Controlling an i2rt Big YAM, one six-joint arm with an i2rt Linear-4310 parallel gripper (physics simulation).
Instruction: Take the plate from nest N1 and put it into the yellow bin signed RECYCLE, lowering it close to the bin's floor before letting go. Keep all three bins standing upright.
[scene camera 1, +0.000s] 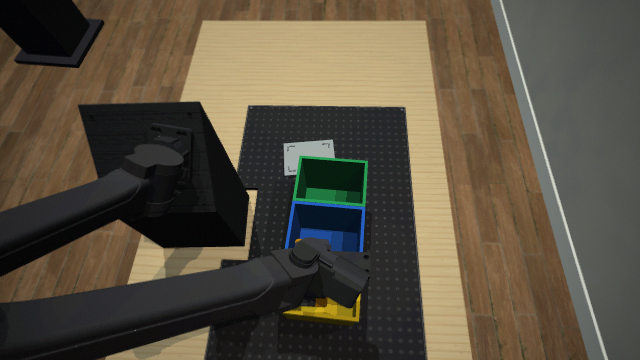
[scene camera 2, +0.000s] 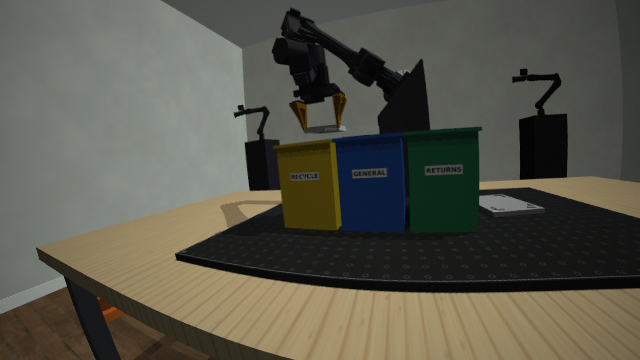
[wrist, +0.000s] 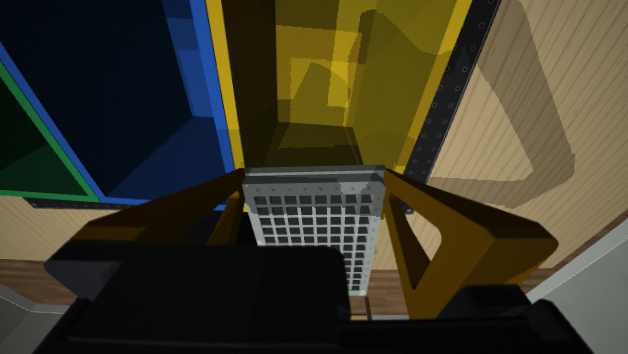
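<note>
My gripper has orange fingers and is shut on the plate, a light grey slab with a grid of square wells. The fingers hold it by two opposite sides, roughly level. In scene camera 2 the plate hangs a little above the rims of the bins, over the yellow bin signed RECYCLE. In the wrist view its edge covers the near rim of that bin. In scene camera 1 the arm hides the plate and much of the yellow bin. The yellow bin stands upright.
The blue bin signed GENERAL stands beside the yellow one. The green bin signed RETURNS stands beyond it. Both are upright. A flat light-grey nest lies on the black perforated board.
</note>
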